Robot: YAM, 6 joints.
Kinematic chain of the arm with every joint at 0, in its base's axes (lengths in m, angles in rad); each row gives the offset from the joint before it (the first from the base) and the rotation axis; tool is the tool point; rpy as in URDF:
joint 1: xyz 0 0 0.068 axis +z
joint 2: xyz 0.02 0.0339 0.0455 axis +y
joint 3: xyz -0.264 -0.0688 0 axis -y
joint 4: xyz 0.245 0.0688 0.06 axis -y
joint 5: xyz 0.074 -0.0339 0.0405 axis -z
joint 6: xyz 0.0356 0 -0.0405 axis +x
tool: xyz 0 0 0 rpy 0 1.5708 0
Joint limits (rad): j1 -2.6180..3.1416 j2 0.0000..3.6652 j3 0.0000..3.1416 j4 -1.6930..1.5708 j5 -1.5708..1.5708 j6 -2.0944..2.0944
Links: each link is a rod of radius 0.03 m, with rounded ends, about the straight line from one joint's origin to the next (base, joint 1, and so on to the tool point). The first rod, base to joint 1, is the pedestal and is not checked.
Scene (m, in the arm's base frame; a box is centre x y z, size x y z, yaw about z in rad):
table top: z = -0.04
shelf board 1: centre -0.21 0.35 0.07 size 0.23 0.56 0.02 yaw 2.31
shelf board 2: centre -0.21 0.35 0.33 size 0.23 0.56 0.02 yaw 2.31
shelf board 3: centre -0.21 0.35 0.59 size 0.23 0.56 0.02 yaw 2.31
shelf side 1: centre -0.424 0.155 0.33 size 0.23 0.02 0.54 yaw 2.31
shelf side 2: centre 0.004 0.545 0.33 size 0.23 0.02 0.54 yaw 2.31
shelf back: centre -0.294 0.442 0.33 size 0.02 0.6 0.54 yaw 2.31
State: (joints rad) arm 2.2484 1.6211 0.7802 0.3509 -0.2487 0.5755
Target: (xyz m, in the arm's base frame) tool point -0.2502 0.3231 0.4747
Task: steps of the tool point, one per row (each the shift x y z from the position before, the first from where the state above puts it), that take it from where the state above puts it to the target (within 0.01 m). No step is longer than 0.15 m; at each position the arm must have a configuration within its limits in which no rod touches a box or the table.
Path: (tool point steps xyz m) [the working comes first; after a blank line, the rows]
Joints at the target: 2.2120 1.7413 1.7057 0.5107 -0.2046 0.5755
Straight joint move there: touches shelf board 2.

1: 0.0351 -0.0362 0.0128
2: 0.0330 -0.0363 -0.0003
3: 0.0289 -0.0339 -0.0125
4: -0.0095 0.0268 0.0960
5: 0.0065 0.0044 0.0997
6: 0.0204 -0.0195 0.0955
7: -0.0422 0.0534 0.0182
8: -0.0497 0.0550 0.0003
9: -0.0545 0.0523 -0.0185

